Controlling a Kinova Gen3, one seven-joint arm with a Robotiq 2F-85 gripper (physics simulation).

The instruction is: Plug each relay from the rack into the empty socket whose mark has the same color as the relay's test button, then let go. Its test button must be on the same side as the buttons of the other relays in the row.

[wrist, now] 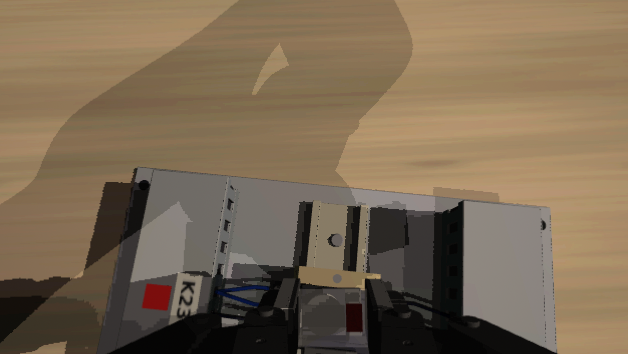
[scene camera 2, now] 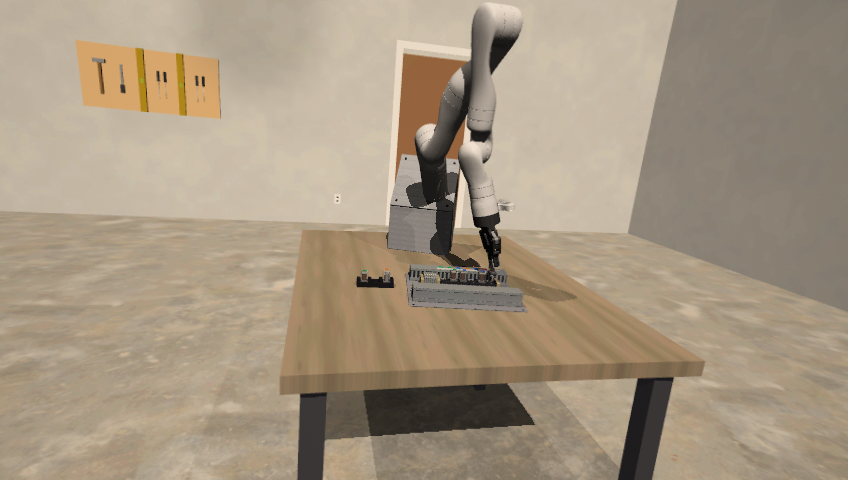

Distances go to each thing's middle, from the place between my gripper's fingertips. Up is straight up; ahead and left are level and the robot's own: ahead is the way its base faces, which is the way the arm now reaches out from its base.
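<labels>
There's the tan end stop [wrist: 308, 275], and my hand is 60 mm above it, 10 mm to the right of it and 10 mm short of it. There's a grey panel [wrist: 271, 231] as well, and that panel is 80 mm below my hand, 80 mm to the right of it and 40 mm behind it.
</labels>
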